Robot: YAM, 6 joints.
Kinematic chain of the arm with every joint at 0, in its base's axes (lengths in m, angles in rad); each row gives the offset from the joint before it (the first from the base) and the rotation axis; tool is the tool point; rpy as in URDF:
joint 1: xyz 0 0 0.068 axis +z
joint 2: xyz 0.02 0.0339 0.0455 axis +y
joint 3: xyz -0.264 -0.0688 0 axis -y
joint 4: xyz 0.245 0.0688 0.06 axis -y
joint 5: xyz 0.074 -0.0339 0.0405 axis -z
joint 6: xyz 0.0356 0 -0.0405 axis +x
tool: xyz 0 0 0 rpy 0 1.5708 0
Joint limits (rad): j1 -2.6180..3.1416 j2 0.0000..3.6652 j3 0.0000..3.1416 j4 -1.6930..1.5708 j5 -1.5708..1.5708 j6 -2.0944..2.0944
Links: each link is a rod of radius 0.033 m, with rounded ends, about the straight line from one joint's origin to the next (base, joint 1, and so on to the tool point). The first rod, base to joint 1, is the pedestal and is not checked.
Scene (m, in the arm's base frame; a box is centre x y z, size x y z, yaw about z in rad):
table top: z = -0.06
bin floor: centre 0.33 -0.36 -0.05 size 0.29 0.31 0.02 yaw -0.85
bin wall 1: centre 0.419 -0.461 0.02 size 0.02 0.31 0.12 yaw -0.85
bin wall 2: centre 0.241 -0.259 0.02 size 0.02 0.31 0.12 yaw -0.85
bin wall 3: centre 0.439 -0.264 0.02 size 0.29 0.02 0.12 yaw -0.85
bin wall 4: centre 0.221 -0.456 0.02 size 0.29 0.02 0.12 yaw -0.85
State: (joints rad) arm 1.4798 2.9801 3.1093 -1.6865 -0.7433 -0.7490
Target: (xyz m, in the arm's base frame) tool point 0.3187 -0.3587 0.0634
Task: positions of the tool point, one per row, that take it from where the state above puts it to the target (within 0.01 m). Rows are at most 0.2 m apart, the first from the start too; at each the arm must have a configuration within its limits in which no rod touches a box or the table.
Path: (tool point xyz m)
1: 0.1722 0.4856 0.1512
2: 0.3046 0.4116 0.1556
3: 0.4085 0.3024 0.1598
4: 0.4749 0.1684 0.1640
5: 0.4983 0.0222 0.1681
6: 0.4775 -0.1228 0.1721
7: 0.4155 -0.2536 0.1758
8: 0.3187 -0.3587 0.1795
9: 0.3187 -0.3587 0.0634

